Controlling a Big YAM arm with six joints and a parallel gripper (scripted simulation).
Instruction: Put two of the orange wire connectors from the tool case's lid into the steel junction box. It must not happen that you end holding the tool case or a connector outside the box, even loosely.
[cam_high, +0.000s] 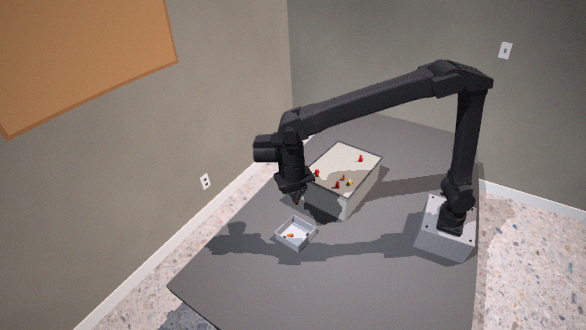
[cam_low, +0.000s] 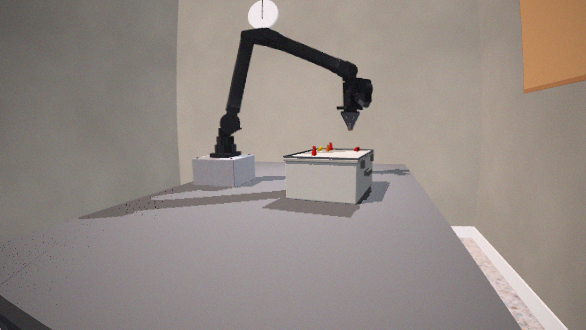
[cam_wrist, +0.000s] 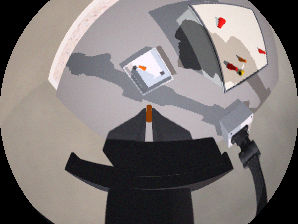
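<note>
Now: the steel junction box 20 cm below my hand, 1 cm to the right of it and 1 cm ahead of it. Also, from my hand: tool case (31 cm to the right, 11 cm below, 2 cm behind).
</note>
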